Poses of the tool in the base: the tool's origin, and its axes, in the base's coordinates. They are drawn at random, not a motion.
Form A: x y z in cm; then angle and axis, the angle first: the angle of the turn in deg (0 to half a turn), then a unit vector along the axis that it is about.
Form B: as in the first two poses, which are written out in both.
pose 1, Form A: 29.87 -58.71 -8.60 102.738 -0.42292 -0.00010 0.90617
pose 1, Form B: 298.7 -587.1 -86.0 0.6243 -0.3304 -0.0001 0.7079
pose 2, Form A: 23.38 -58.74 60.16 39.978 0.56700 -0.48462 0.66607
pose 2, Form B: 233.8 -587.4 601.6 0.9398 0.1938 -0.1657 0.2277
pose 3, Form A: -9.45 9.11 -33.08 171.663 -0.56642 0.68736 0.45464
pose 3, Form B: -94.5 91.1 -330.8 0.0727 -0.5649 0.6855 0.4534
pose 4, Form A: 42.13 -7.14 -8.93 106.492 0.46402 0.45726 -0.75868
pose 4, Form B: 421.3 -71.4 -89.3 0.5984 0.3718 0.3664 -0.6079
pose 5, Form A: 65.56 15.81 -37.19 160.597 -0.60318 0.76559 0.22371
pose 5, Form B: 655.6 158.1 -371.9 0.1685 -0.5946 0.7546 0.2205
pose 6, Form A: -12.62 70.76 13.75 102.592 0.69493 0.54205 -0.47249
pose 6, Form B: -126.2 707.6 137.5 0.6253 0.5423 0.4230 -0.3687
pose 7, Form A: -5.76 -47.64 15.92 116.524 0.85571 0.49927 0.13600
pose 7, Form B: -57.6 -476.4 159.2 0.5260 0.7277 0.4246 0.1157
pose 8, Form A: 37.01 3.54 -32.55 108.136 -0.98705 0.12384 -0.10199
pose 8, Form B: 370.1 35.4 -325.5 0.5868 -0.7992 0.1003 -0.0826
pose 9, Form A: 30.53 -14.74 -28.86 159.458 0.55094 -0.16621 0.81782
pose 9, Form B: 305.3 -147.4 -288.6 0.1783 0.5421 -0.1635 0.8047
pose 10, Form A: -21.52 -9.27 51.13 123.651 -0.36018 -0.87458 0.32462
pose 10, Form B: -215.2 -92.7 511.3 0.4722 -0.3175 -0.7710 0.2862
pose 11, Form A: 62.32 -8.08 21.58 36.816 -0.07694 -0.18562 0.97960
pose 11, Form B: 623.2 -80.8 215.8 0.9488 -0.0243 -0.0586 0.3093
